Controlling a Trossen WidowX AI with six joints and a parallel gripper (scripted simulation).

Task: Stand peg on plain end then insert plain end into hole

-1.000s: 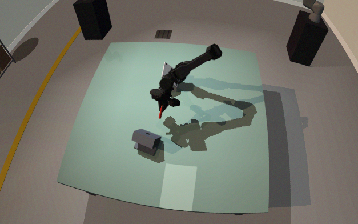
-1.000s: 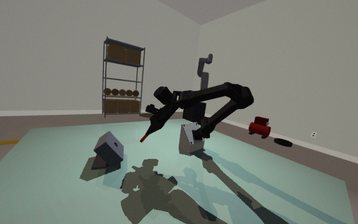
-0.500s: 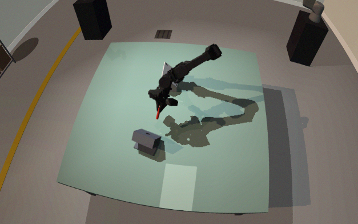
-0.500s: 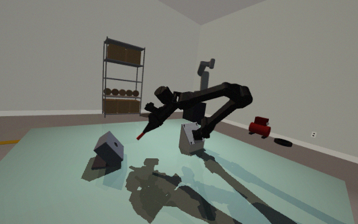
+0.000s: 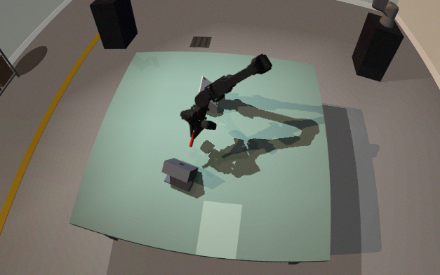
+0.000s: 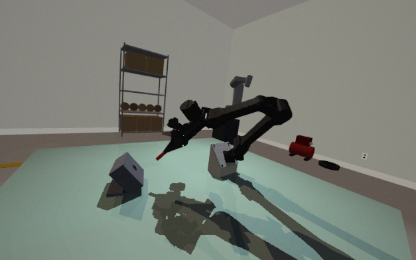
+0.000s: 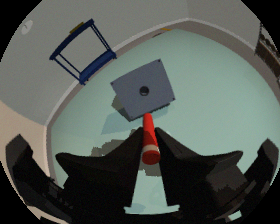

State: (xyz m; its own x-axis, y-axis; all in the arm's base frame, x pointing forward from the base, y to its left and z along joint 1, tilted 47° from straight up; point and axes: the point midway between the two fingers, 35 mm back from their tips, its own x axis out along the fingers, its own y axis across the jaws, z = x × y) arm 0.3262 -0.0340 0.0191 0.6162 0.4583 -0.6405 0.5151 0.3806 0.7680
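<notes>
Now: the sloped panel 13 cm ahead of my gripper tip, 8 cm below it and 3 cm to the right of it. From my gripper tip the other things lie so: peg (1 cm behind, 1 cm above).
</notes>
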